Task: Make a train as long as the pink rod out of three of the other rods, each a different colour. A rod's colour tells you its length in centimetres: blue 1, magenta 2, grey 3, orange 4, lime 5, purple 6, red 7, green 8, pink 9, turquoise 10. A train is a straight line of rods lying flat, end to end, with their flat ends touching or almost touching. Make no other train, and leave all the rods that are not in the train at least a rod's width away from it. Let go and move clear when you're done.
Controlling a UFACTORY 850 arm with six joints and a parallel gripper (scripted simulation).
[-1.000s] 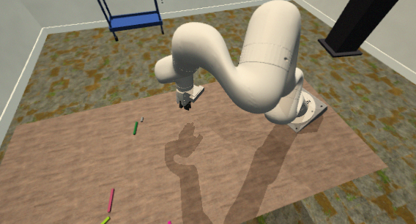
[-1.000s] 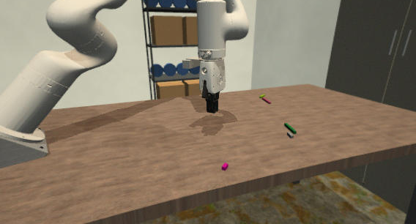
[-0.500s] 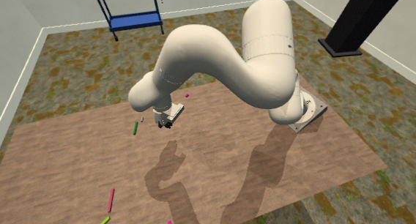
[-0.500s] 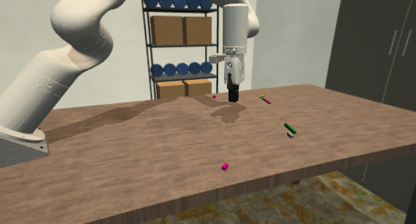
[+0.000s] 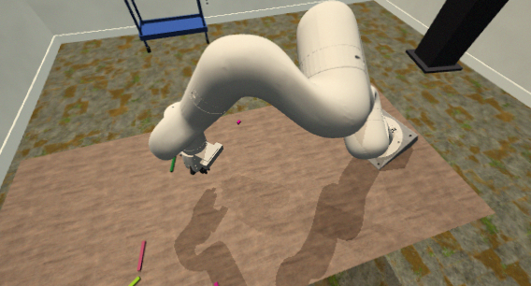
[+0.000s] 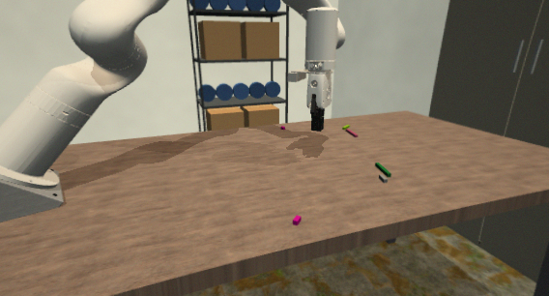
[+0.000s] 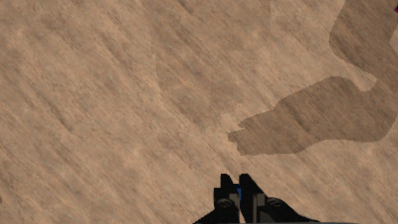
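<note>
My hand is 16 cm to the left of the grey rod, 14 cm short of it and 12 cm above it. From my hand the other things lie so: blue rod: 2 cm below; green rod: 17 cm ahead, 12 cm below, 11 cm to the right; pink rod: 25 cm to the left, 23 cm ahead, 12 cm below.
</note>
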